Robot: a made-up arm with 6 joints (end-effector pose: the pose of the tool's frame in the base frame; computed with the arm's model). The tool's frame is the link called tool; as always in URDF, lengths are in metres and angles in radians. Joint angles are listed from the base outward.
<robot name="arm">
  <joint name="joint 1" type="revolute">
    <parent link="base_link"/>
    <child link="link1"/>
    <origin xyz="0 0 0.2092"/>
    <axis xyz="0 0 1"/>
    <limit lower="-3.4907" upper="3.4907"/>
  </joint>
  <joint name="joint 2" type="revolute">
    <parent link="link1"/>
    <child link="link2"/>
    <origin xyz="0 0 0" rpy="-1.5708 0 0"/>
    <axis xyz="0 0 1"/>
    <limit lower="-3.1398" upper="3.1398"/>
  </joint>
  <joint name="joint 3" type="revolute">
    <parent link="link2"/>
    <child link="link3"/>
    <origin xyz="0 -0.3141 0" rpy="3.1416 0 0"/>
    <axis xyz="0 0 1"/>
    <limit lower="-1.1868" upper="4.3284"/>
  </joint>
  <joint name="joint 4" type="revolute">
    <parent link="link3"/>
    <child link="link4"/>
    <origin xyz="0 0 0" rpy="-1.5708 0 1.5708"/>
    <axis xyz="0 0 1"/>
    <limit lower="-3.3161" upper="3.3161"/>
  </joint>
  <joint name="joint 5" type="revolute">
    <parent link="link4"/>
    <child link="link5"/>
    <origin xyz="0 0 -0.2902" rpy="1.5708 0 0"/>
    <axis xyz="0 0 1"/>
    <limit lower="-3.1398" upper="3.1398"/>
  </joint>
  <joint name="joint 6" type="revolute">
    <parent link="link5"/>
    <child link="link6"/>
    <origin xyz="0 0 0.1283" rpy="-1.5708 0 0"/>
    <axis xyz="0 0 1"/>
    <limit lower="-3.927" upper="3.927"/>
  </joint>
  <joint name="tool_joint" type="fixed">
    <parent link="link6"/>
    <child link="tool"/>
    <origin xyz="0 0 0" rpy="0 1.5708 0"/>
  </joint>
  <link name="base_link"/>
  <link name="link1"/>
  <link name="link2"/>
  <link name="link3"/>
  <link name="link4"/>
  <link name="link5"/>
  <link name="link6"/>
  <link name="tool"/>
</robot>
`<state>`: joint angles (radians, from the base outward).
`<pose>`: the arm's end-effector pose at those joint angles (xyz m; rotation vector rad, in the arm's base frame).
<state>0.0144 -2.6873 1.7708 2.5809 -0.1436 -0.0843</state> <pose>-0.1464 0.1066 -0.3711 -1.8014 0.7250 2.0033</pose>
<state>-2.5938 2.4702 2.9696 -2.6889 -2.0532 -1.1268</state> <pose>-0.3471 -0.3469 0.0530 1.5648 -0.3191 0.4629</pose>
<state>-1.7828 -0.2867 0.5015 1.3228 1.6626 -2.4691</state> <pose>-0.0366 -0.0204 0.8040 0.0871 -0.1062 0.0342</pose>
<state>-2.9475 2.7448 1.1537 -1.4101 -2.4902 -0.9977</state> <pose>0.0070 0.0223 -0.3681 -2.2074 0.7977 -1.6579</pose>
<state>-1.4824 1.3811 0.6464 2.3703 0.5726 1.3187</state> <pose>0.1432 -0.5734 0.1402 -2.2791 0.8689 1.2483</pose>
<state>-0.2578 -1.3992 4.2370 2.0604 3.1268 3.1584</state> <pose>0.0060 0.0608 0.1783 -0.7613 -2.1874 -1.4639</pose>
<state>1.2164 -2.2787 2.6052 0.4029 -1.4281 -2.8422</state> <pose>0.0623 -0.1718 -0.2724 0.0420 0.4091 -1.4534</pose>
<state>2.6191 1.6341 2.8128 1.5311 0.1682 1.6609</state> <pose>-0.2625 0.1571 0.5065 -0.3816 -1.9440 -0.5015</pose>
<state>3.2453 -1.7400 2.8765 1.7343 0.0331 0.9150</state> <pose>0.2124 0.0011 -0.1447 0.3002 1.4424 -0.3025</pose>
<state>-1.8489 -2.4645 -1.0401 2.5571 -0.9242 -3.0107</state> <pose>0.1645 0.1865 0.2618 -1.5135 -2.0122 -0.8224</pose>
